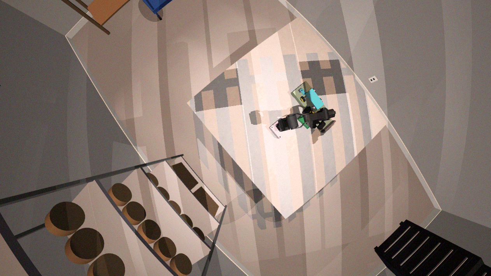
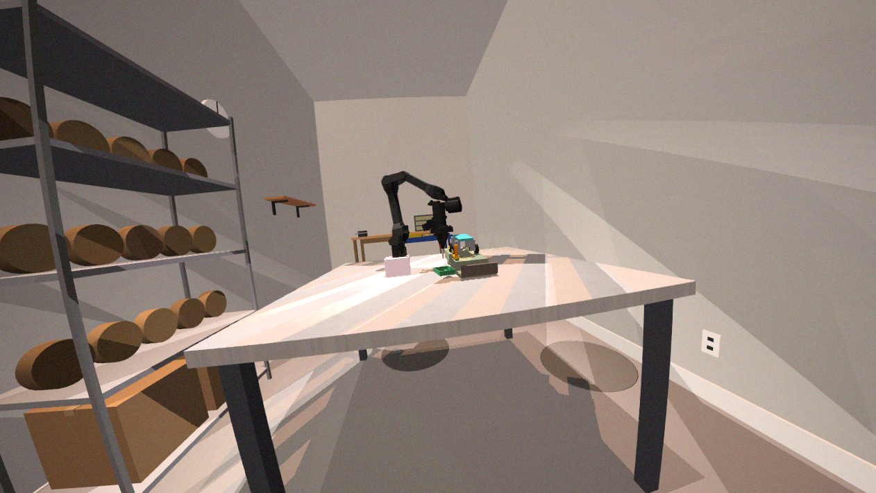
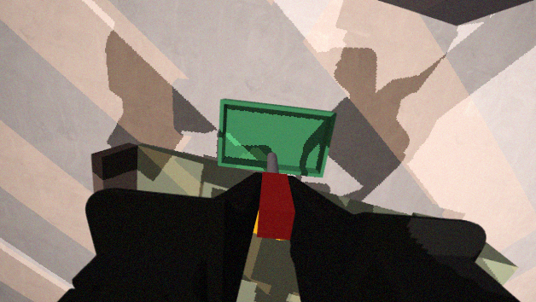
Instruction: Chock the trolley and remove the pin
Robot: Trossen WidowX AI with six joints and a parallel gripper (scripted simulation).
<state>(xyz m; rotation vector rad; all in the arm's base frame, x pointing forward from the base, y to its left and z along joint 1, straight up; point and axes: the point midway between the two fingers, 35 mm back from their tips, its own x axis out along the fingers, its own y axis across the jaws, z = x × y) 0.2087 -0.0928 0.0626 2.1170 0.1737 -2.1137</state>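
The green tray is 12 cm below my gripper tip. The rest, counted from my gripper tip: yellow chock (6 cm ahead, 1 cm to the left, 3 cm below); then trolley (11 cm ahead, 11 cm to the left); then stop pin (right at my gripper tip).
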